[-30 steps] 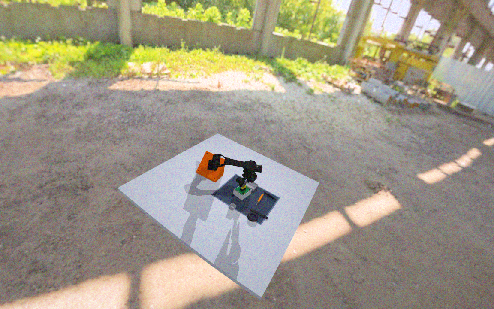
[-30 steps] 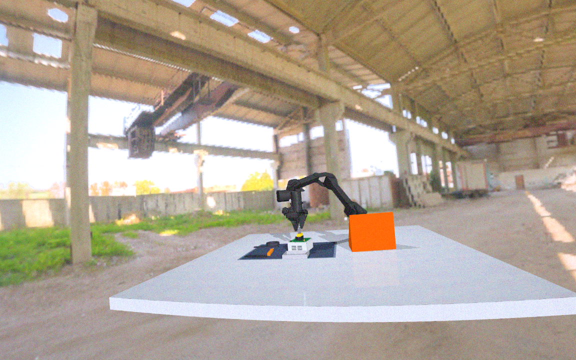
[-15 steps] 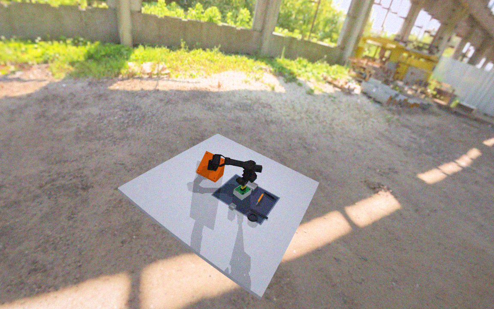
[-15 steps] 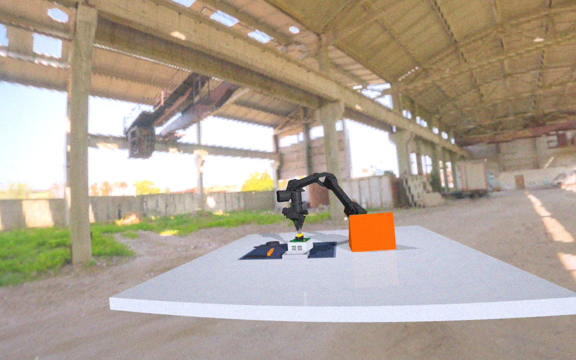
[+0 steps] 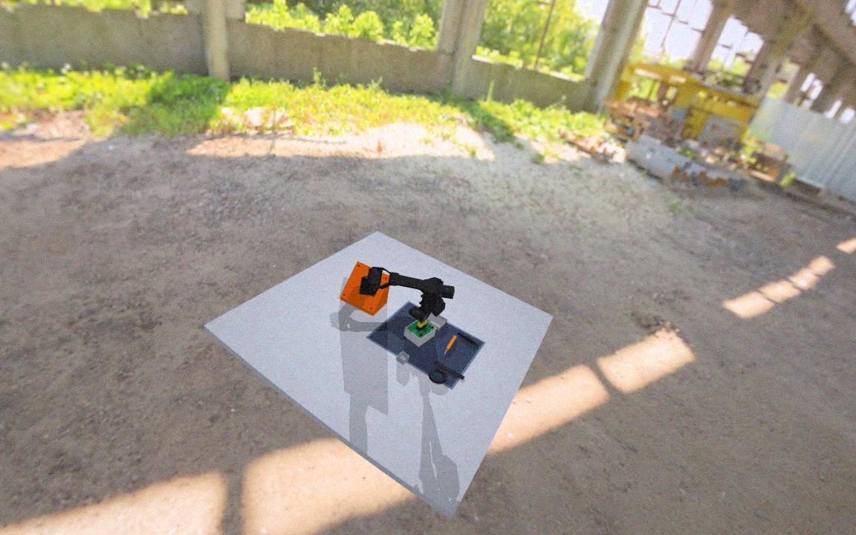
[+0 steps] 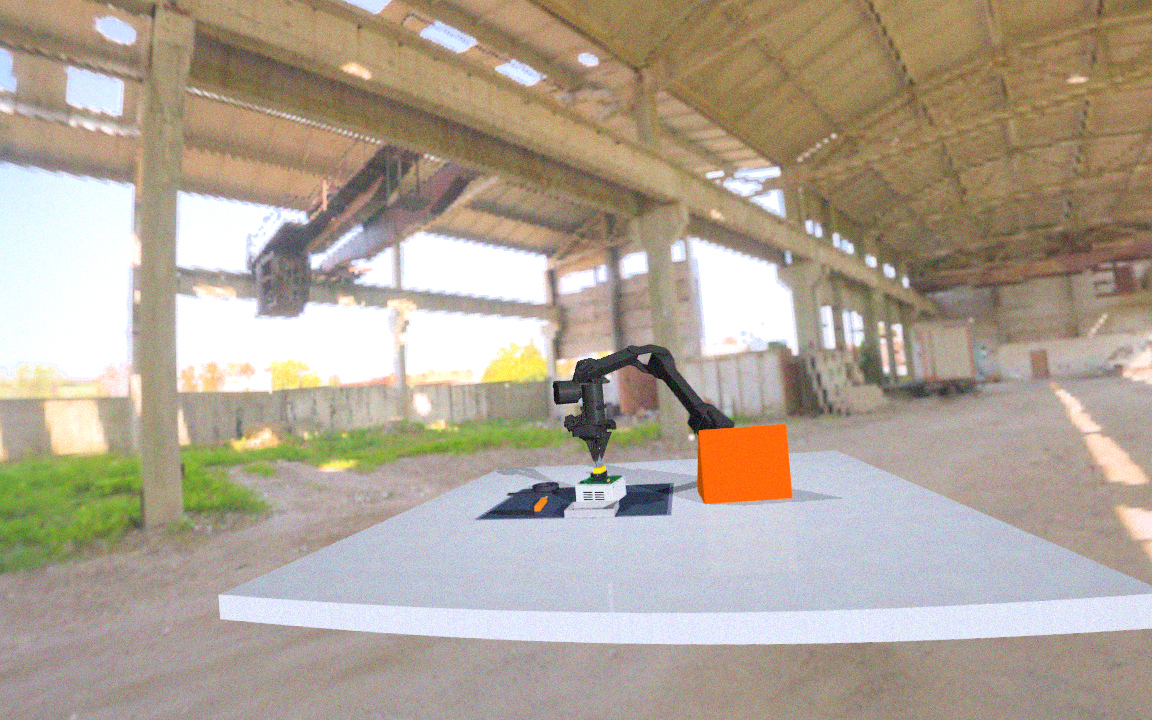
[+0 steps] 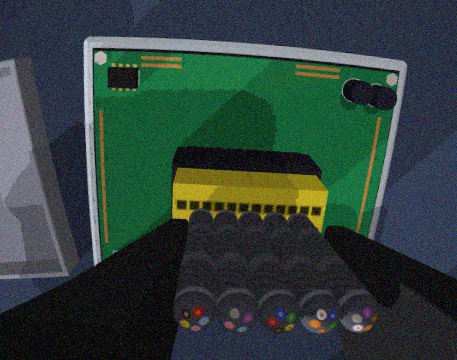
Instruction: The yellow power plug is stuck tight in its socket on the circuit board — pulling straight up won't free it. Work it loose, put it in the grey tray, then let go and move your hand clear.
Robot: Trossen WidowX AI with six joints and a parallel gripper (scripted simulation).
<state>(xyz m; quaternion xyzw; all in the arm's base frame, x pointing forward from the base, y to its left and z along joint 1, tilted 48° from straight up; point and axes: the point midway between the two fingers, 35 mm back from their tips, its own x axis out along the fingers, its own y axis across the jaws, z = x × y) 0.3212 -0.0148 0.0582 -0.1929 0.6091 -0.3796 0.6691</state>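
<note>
My gripper tip is now 20 mm above the yellow power plug. Round my gripper tip: dark mat: 50 mm ahead, 100 mm below; black rod: 210 mm ahead, 120 mm to the right, 100 mm below.
</note>
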